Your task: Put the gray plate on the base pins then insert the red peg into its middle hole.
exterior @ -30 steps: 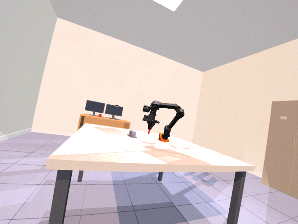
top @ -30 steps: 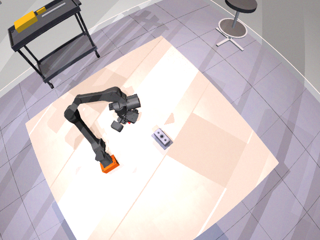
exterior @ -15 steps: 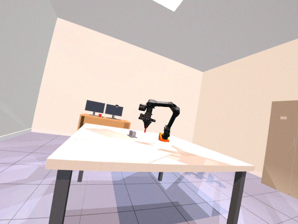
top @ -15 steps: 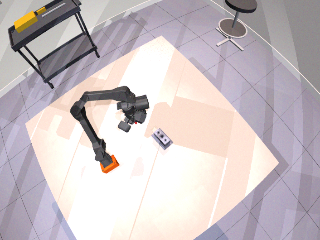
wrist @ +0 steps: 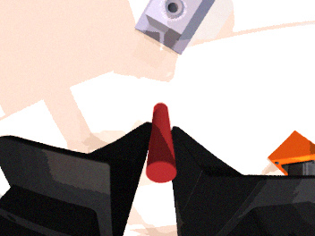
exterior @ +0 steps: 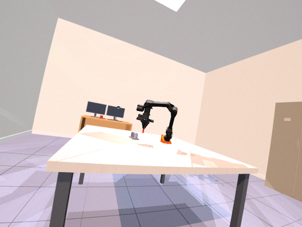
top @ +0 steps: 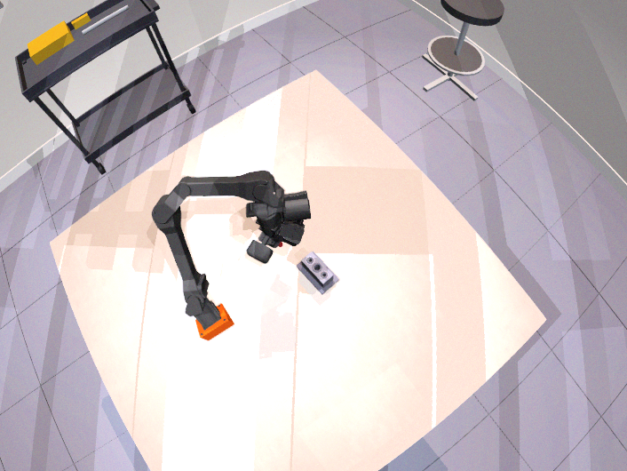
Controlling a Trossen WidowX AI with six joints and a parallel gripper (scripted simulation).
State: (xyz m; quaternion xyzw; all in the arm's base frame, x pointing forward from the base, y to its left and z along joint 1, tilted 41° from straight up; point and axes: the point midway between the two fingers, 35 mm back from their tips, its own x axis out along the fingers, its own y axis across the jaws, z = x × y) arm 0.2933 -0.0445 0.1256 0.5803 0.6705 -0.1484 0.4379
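My gripper tip is now 50 mm short of the gray plate, 110 mm to the left of it and 70 mm above it. The rest, counted from my gripper tip: red peg right at my gripper tip; then flat base 50 mm ahead, 110 mm to the right, 110 mm below.
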